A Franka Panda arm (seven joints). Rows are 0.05 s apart.
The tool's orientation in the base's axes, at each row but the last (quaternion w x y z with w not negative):
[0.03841, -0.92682, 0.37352, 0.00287]
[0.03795, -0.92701, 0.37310, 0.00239]
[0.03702, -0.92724, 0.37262, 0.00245]
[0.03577, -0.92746, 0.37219, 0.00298]
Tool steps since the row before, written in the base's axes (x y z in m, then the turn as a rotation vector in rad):
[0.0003, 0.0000, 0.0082, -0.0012, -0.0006, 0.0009]
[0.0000, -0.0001, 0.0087, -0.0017, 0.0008, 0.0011]
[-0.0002, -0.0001, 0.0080, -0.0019, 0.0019, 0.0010]
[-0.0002, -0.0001, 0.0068, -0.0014, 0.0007, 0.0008]
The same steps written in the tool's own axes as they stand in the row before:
[-0.0001, -0.0008, -0.0082, -0.0005, 0.0012, -0.0010]
[-0.0002, -0.0005, -0.0087, -0.0018, 0.0005, -0.0011]
[-0.0003, -0.0003, -0.0080, -0.0027, -0.0001, -0.0009]
[-0.0003, -0.0002, -0.0068, -0.0015, 0.0004, -0.0008]

